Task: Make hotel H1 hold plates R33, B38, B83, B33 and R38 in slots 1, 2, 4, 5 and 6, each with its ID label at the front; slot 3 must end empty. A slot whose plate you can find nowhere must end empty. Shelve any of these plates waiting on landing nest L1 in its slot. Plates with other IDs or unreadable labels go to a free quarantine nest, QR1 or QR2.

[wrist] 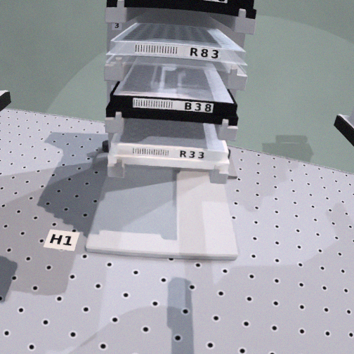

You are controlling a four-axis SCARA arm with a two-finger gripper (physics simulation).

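Observation:
Hotel H1 (162, 252) stands in the middle with labels facing me. A white-rimmed plate R33 (205, 154) lies in the lowest slot, slot 1. A black plate B38 (227, 111) with a clear lid lies above it in slot 2. A clear plate R83 (230, 53) lies in slot 3, beside the number 3. A black plate (170, 4) sits in the slot above, its label cut off by the top edge. My gripper (176, 79) is open and empty; its two fingertips show at the left and right edges, with the hotel's plates in view between them. Plates B83, B33 and R38 cannot be read here.
The H1 sign (61, 240) lies on the perforated deck (280, 310) left of the hotel's base. A small dark object (105, 146) shows behind the hotel at the left. Shadows fall across the deck. Nests L1, QR1 and QR2 do not show.

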